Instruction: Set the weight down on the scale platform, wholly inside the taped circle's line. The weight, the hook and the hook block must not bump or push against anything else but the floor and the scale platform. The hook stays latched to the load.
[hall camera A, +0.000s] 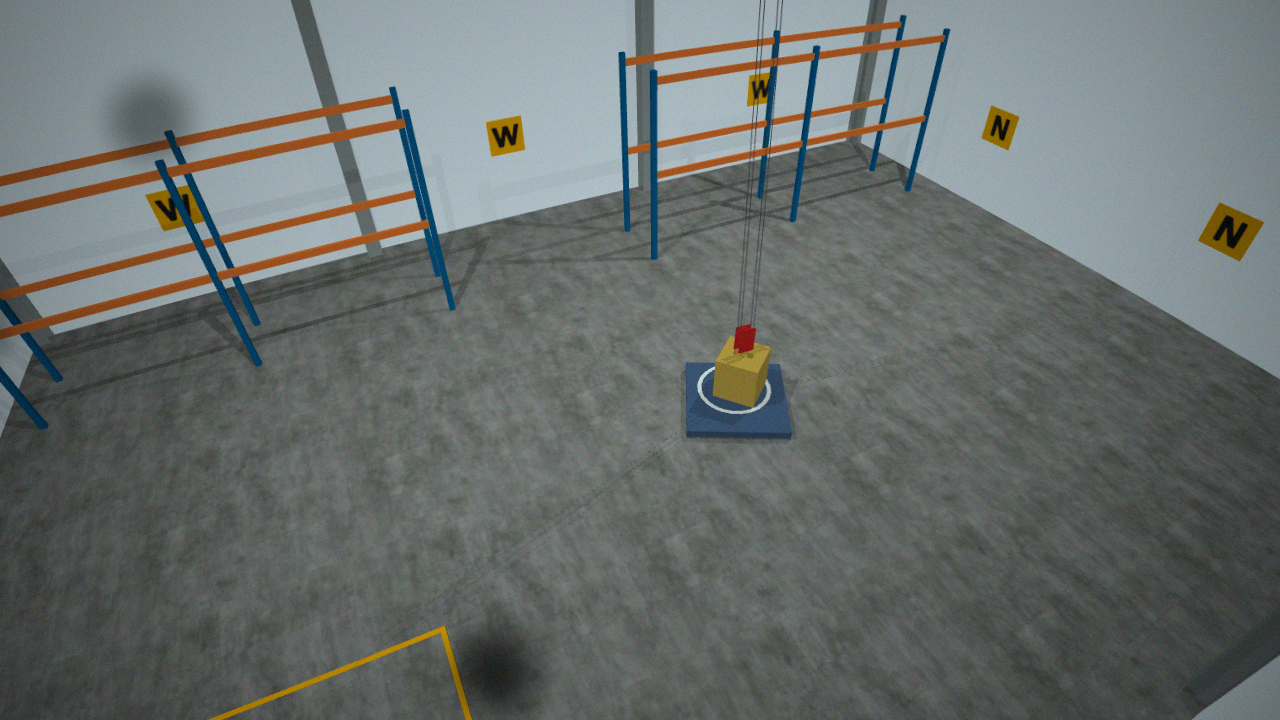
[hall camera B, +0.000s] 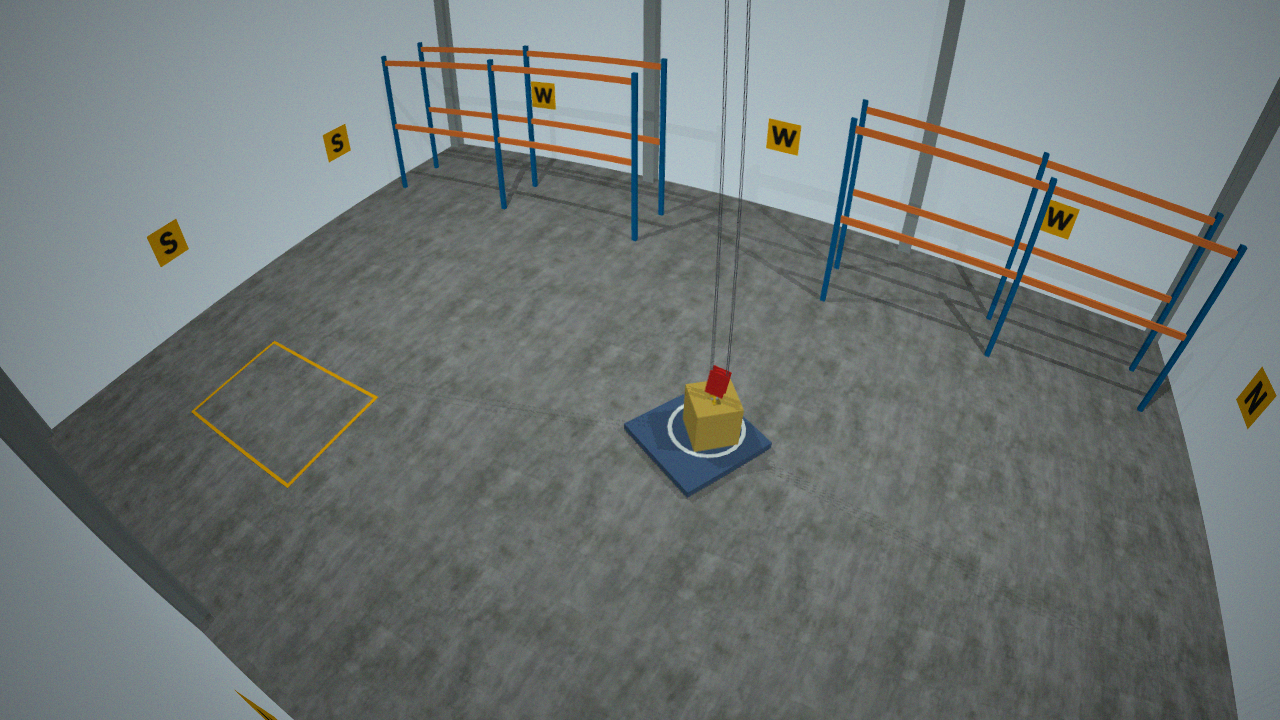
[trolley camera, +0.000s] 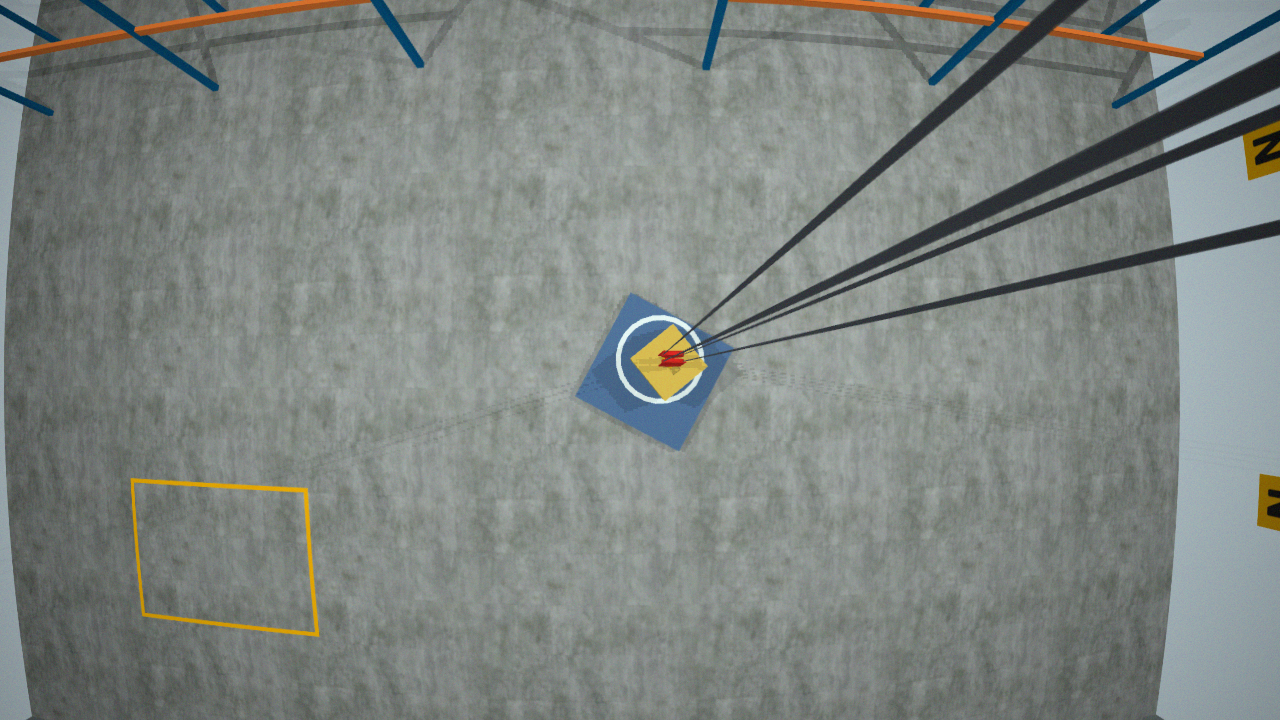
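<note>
The yellow weight is upright over the blue scale platform. The white taped circle surrounds most of it. In the trolley view the weight lies right of the circle's middle, and its right corner covers part of the line. In hall camera B its lower right corner also meets the line. Whether a small gap remains beneath it I cannot tell. The red hook block is above its top; my hook is small but appears latched to it.
Blue and orange racks stand along the W wall, well apart from the weight. A yellow floor outline is marked away from the platform. Ropes run up from the block.
</note>
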